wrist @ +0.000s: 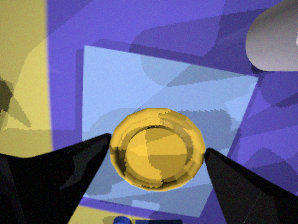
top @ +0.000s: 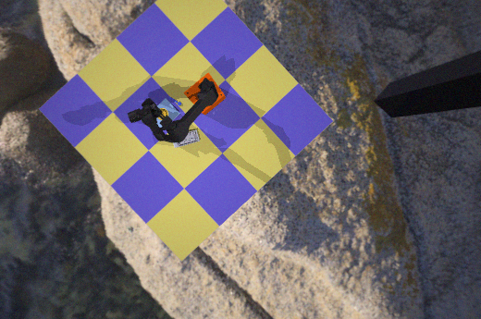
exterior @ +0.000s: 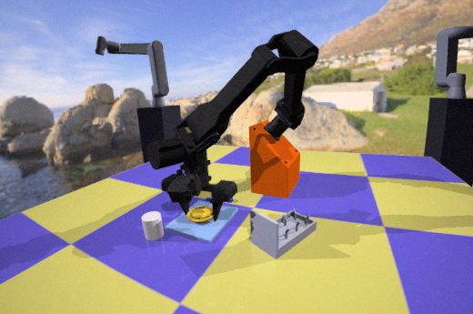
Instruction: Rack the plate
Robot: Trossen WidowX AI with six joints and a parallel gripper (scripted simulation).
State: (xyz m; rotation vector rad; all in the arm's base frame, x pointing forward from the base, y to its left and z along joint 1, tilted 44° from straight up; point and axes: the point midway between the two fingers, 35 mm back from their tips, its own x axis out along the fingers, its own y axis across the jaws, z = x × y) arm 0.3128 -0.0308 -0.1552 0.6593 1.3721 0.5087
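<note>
The light blue mat lies 10 mm behind my gripper tip and 10 mm below it. Round my gripper tip: yellow plate 10 mm above; then white cylinder 90 mm ahead, 80 mm to the right, 20 mm above; then blue utensil 120 mm behind, 10 mm to the left, 10 mm below.
</note>
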